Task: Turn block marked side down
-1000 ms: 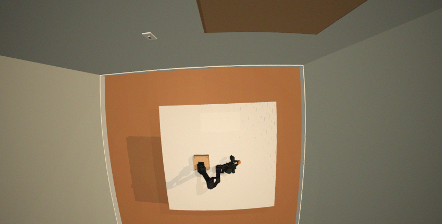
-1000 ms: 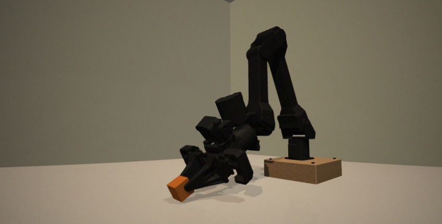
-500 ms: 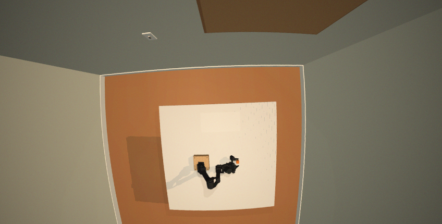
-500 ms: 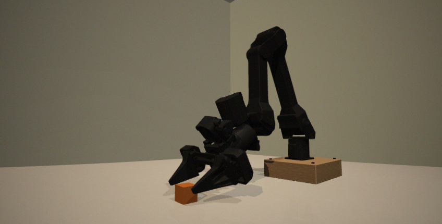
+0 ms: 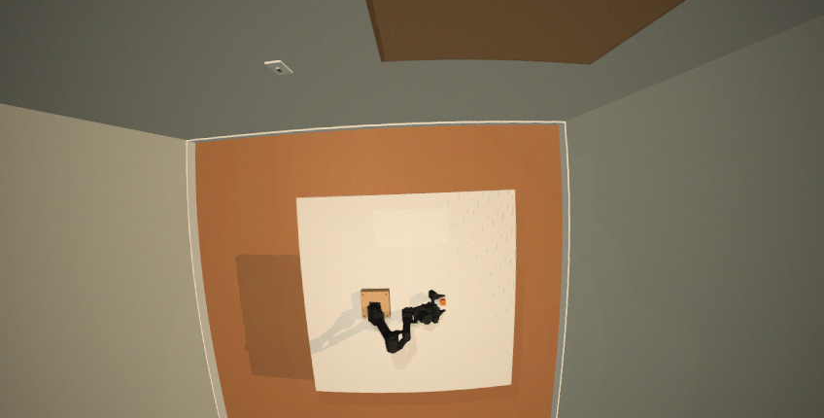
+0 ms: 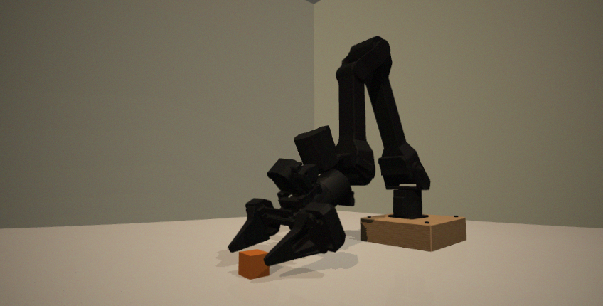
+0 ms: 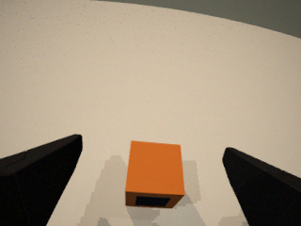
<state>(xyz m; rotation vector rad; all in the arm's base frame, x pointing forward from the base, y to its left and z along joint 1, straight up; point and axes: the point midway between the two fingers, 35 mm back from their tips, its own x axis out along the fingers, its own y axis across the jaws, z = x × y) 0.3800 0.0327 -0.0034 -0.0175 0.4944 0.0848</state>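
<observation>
Right now the orange block is 20 mm behind my gripper tip and 10 mm below it.
</observation>
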